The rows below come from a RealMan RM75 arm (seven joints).
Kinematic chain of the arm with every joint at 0, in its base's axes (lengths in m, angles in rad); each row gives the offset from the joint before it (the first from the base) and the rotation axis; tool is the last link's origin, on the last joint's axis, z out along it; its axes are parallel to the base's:
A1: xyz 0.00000 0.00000 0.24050 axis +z
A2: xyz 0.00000 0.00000 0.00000 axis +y
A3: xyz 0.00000 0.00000 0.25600 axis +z
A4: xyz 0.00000 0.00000 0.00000 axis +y
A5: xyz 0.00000 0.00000 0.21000 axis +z
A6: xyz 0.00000 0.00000 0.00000 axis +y
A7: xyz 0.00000 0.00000 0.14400 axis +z
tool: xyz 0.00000 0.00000 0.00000
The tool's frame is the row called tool.
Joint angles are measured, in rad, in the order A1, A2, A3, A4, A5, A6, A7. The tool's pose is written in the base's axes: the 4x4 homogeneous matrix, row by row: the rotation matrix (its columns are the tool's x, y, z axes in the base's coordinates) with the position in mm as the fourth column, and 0 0 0 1 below. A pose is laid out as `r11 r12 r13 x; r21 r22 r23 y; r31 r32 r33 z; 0 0 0 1`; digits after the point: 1 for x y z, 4 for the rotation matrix.
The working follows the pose.
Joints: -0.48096, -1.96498, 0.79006, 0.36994, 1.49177, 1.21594, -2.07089
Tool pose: -0.1357 0.9428 0.3045 -319.2; 0.6580 -0.1440 0.7391 356.7; 0.7407 0.3007 -0.6008 29.8; 0 0 0 1
Where each joint sits with the arm in this pose, in the base's axes (m; each line is computed from the numbers above, not from the rounded line before):
A1: 0.0000 0.0000 0.2405
A2: 0.0000 0.0000 0.2405
A3: -0.2096 0.1094 0.1422
A4: -0.2096 0.1094 0.1422
A5: -0.3631 0.2503 0.1163
A6: -0.3631 0.2503 0.1163
A7: -0.3192 0.3567 0.0298
the tool: -0.3192 0.3567 0.0298

